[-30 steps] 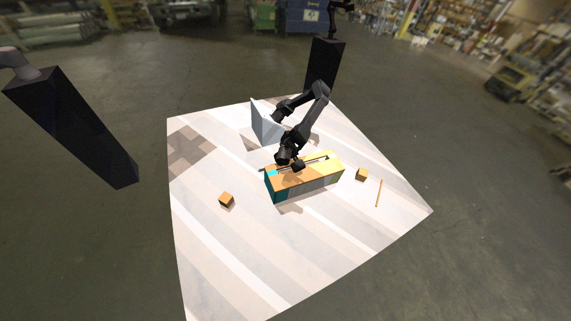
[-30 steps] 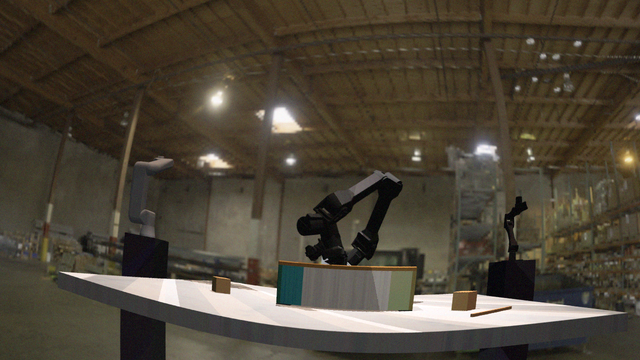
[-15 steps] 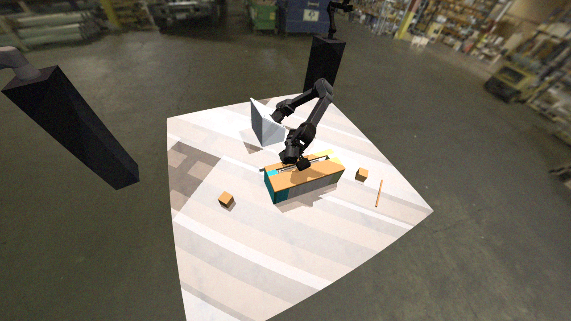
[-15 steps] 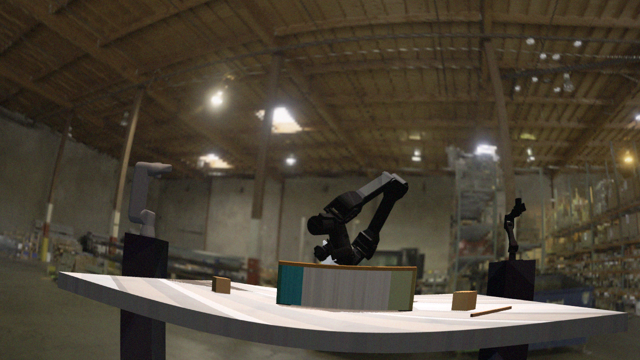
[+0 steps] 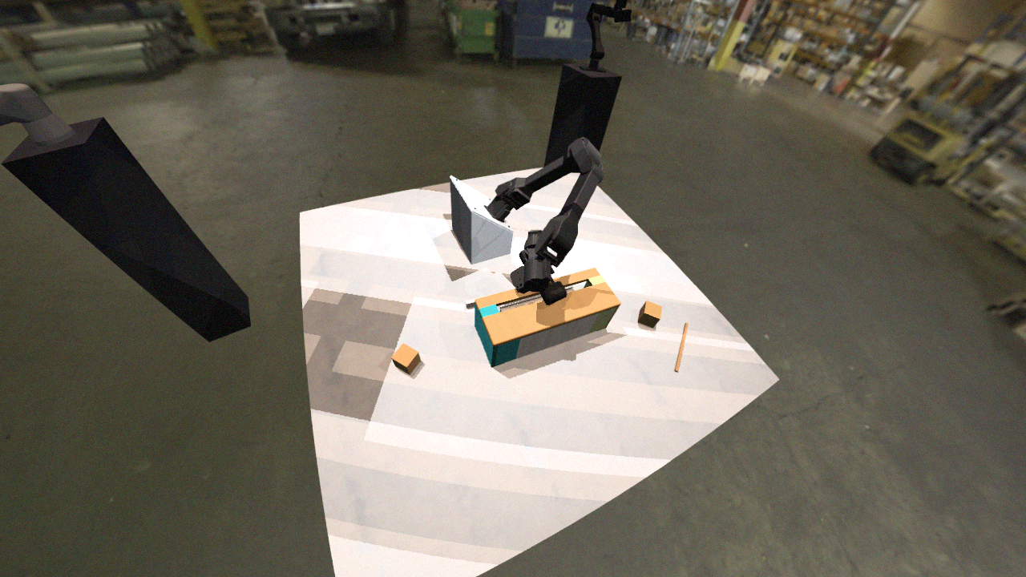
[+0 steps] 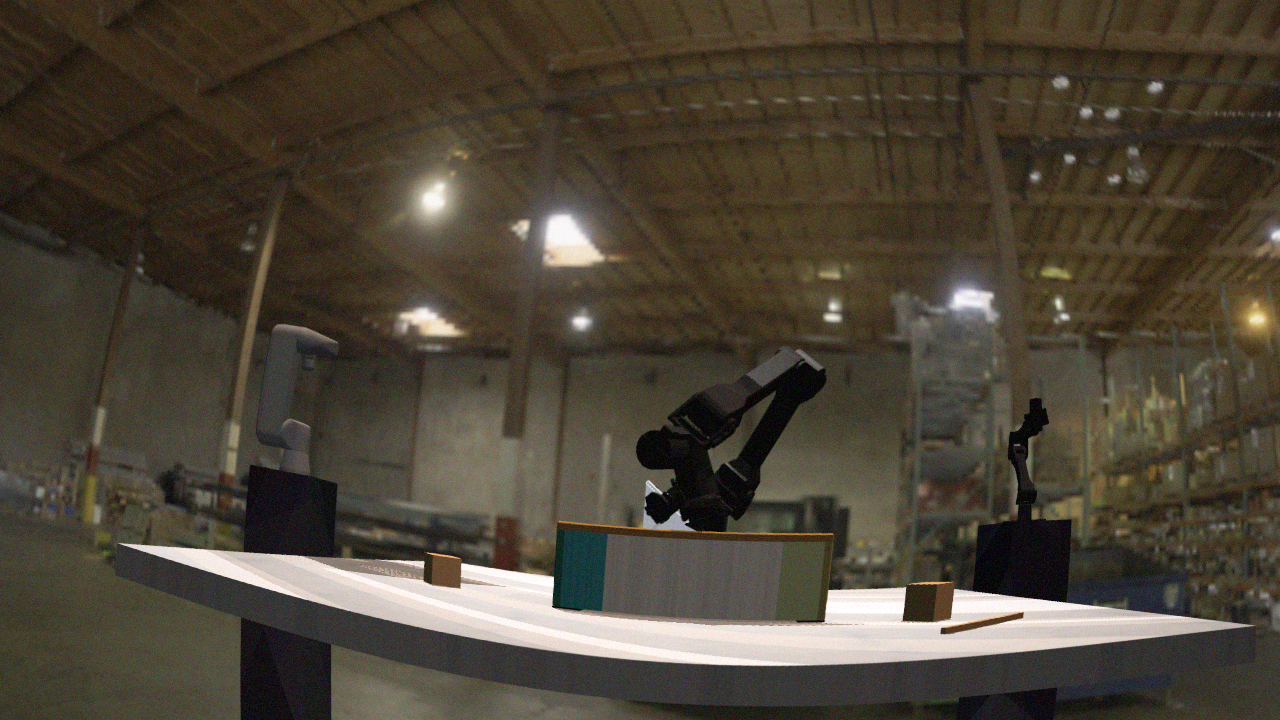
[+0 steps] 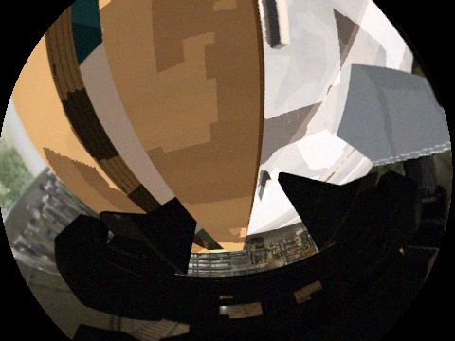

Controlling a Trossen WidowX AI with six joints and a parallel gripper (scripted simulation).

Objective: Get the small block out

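Now: gripper tip 5 cm short of the blue-purple block and 1 cm to the right of it. Round my gripper tip: long box: 3 cm ahead, 3 cm to the right, 2 cm below; thin orange stick: 35 cm ahead, 31 cm to the left, 8 cm below.
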